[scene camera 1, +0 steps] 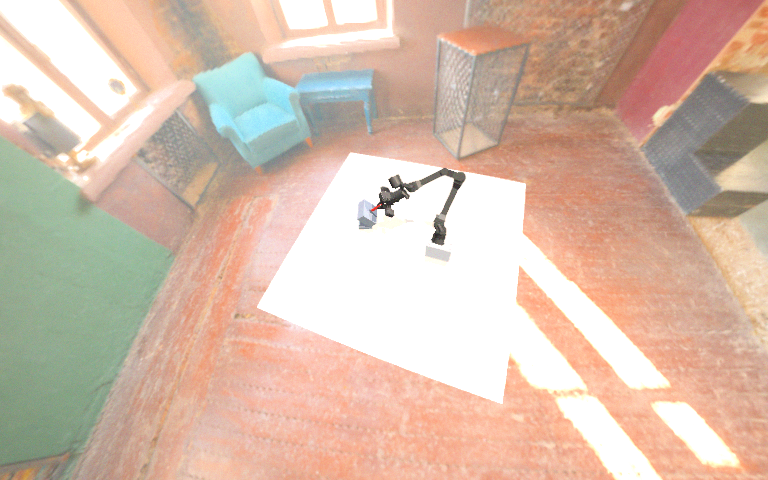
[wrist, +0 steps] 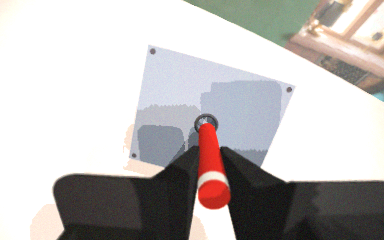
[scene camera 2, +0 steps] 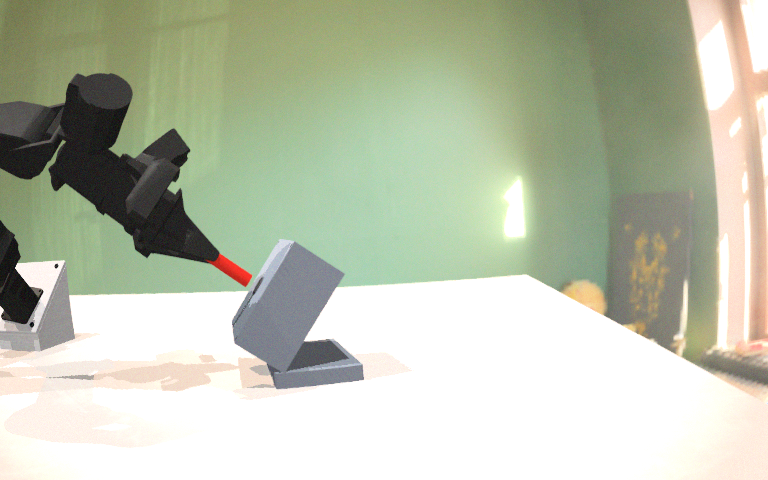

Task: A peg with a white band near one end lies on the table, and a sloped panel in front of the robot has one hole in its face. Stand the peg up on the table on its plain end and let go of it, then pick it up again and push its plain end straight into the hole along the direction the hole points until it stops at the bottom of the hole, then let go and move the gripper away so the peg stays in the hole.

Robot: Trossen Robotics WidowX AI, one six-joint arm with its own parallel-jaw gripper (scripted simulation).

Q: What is my gripper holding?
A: A red peg.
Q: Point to a grey sloped panel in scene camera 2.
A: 272, 324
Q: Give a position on a grey base plate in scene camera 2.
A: At 323, 362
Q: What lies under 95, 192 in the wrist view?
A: My gripper.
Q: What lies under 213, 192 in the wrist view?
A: A red peg.
